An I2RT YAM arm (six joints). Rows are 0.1 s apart.
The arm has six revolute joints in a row. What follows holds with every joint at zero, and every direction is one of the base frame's.
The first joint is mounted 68 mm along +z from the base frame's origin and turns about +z.
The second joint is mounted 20 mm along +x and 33.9 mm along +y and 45.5 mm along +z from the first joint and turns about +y.
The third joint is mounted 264 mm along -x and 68.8 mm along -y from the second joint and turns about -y.
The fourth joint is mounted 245 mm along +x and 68.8 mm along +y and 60 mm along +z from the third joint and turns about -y.
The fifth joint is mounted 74 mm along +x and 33.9 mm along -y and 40.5 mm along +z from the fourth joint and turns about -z.
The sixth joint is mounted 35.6 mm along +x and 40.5 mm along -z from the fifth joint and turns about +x.
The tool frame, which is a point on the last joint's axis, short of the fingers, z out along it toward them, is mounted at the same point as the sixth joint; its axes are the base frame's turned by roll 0, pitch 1.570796 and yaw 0 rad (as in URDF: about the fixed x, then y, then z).
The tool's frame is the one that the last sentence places.
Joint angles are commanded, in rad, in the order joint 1, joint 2, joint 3, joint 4, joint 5, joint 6. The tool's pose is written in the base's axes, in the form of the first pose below.
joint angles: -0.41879 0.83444 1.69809 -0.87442 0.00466 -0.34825
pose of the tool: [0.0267, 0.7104, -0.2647, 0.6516, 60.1, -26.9, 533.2]
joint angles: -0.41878 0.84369 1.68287 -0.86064 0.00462 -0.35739
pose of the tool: [0.0235, 0.7143, -0.2662, 0.6468, 66.7, -29.9, 530.8]
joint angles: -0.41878 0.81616 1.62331 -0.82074 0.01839 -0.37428
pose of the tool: [0.0223, 0.7115, -0.2773, 0.6452, 68.1, -31.0, 522.8]
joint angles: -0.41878 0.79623 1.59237 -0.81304 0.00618 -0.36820
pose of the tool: [0.0202, 0.7128, -0.2708, 0.6467, 67.0, -30.1, 517.4]
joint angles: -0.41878 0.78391 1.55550 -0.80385 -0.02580 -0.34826
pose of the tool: [0.0164, 0.7182, -0.2517, 0.6485, 70.1, -30.2, 510.2]
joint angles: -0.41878 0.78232 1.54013 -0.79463 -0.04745 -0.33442
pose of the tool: [0.0139, 0.7199, -0.2393, 0.6514, 72.8, -30.6, 507.5]
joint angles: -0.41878 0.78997 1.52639 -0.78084 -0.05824 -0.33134
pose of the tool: [0.0115, 0.7225, -0.2335, 0.6506, 78.3, -32.6, 505.2]
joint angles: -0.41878 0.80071 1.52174 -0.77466 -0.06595 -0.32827
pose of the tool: [0.0102, 0.7257, -0.2286, 0.6488, 83.2, -34.4, 503.9]
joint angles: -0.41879 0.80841 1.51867 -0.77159 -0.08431 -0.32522
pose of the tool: [0.0052, 0.7284, -0.2202, 0.6488, 86.7, -35.3, 503.0]
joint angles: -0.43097 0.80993 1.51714 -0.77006 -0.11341 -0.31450
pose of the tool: [0.0036, 0.7288, -0.2104, 0.6516, 87.4, -35.8, 502.6]
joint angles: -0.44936 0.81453 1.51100 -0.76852 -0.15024 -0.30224
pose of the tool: [0.0027, 0.7318, -0.1982, 0.6520, 89.9, -37.4, 500.9]
